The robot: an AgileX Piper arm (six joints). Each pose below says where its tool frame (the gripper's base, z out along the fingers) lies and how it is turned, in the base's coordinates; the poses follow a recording.
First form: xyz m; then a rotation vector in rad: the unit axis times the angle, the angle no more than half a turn.
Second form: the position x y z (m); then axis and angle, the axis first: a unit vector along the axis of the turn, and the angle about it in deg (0 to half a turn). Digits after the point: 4 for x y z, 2 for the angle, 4 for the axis.
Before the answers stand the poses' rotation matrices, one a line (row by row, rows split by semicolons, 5 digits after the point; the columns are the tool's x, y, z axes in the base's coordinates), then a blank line. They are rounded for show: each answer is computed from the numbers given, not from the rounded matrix.
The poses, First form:
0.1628 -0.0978 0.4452 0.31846 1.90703 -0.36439
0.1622 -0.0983 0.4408 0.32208 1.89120 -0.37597
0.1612 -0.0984 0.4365 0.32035 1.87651 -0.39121
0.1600 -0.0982 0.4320 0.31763 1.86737 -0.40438
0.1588 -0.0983 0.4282 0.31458 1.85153 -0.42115
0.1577 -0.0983 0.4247 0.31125 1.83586 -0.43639
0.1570 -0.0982 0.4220 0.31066 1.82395 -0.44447
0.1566 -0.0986 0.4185 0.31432 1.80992 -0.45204
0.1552 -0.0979 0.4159 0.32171 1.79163 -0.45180
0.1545 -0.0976 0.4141 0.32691 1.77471 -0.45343
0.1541 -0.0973 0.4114 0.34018 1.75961 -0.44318
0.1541 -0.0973 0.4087 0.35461 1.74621 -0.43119
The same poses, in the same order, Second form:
-0.35004 0.38833 0.85245; 0.04668 0.91612 -0.39817; -0.93557 -0.09958 -0.33880
-0.33743 0.39742 0.85335; 0.04081 0.91184 -0.40852; -0.94046 -0.10303 -0.32390
-0.32702 0.40459 0.85403; 0.02962 0.90766 -0.41865; -0.94455 -0.11161 -0.30881
-0.32144 0.40965 0.85374; 0.01976 0.90429 -0.42646; -0.94672 -0.12022 -0.29876
-0.31060 0.41697 0.85420; 0.00647 0.89956 -0.43676; -0.95052 -0.13013 -0.28210
-0.29974 0.42356 0.85484; -0.00641 0.89513 -0.44576; -0.95400 -0.13909 -0.26559
-0.29065 0.42833 0.85561; -0.01332 0.89231 -0.45122; -0.95674 -0.14254 -0.25364
-0.27921 0.43585 0.85561; -0.01763 0.88857 -0.45839; -0.96007 -0.14307 -0.24042
-0.26177 0.44282 0.85755; -0.01677 0.88631 -0.46279; -0.96498 -0.13553 -0.22459
-0.24613 0.44900 0.85896; -0.01805 0.88395 -0.46724; -0.96907 -0.13051 -0.20946
-0.22873 0.45438 0.86094; -0.00763 0.88352 -0.46833; -0.97346 -0.11369 -0.19862
-0.21236 0.45919 0.86258; 0.00490 0.88320 -0.46897; -0.97718 -0.09536 -0.18981

0.1628 -0.0978 0.4452 0.1619 0.9693 -0.1852 112.73
0.1622 -0.0983 0.4408 0.1648 0.9674 -0.1923 112.01
0.1612 -0.0984 0.4365 0.1648 0.9656 -0.2013 111.35
0.1600 -0.0982 0.4320 0.1640 0.9641 -0.2088 110.97
0.1588 -0.0983 0.4282 0.1634 0.9620 -0.2188 110.28
0.1577 -0.0983 0.4247 0.1627 0.9599 -0.2282 109.58
0.1570 -0.0982 0.4220 0.1633 0.9585 -0.2336 109.03
0.1566 -0.0986 0.4185 0.1661 0.9567 -0.2389 108.39
0.1552 -0.0979 0.4159 0.1715 0.9553 -0.2409 107.46
0.1545 -0.0976 0.4141 0.1757 0.9538 -0.2437 106.61
0.1541 -0.0973 0.4114 0.1843 0.9531 -0.2401 105.78
0.1541 -0.0973 0.4087 0.1934 0.9525 -0.2352 105.04

